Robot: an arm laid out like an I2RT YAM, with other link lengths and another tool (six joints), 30 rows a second.
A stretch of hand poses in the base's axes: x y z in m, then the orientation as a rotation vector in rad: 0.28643, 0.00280, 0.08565, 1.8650, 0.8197, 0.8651; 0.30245, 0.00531, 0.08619, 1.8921, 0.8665, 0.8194; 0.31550, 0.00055, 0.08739, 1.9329, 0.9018, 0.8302; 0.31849, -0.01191, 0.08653, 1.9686, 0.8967, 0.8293; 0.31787, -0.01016, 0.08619, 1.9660, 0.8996, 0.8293; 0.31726, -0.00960, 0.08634, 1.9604, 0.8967, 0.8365; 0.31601, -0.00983, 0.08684, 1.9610, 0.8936, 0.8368; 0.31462, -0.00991, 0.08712, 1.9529, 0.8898, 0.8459; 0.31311, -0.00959, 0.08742, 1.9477, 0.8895, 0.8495; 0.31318, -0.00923, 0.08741, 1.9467, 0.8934, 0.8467
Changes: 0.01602, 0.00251, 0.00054, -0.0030, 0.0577, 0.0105; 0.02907, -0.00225, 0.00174, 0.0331, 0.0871, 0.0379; 0.03206, -0.01471, 0.00088, 0.0623, 0.1020, 0.0322; 0.03144, -0.01296, 0.00054, 0.0600, 0.1021, 0.0343; 0.03083, -0.01240, 0.00069, 0.0589, 0.0945, 0.0358; 0.02958, -0.01263, 0.00119, 0.0597, 0.0932, 0.0337; 0.02819, -0.01271, 0.00147, 0.0576, 0.0831, 0.0356; 0.02668, -0.01239, 0.00177, 0.0550, 0.0786, 0.0372; 0.02675, -0.01203, 0.00176, 0.0526, 0.0813, 0.0387
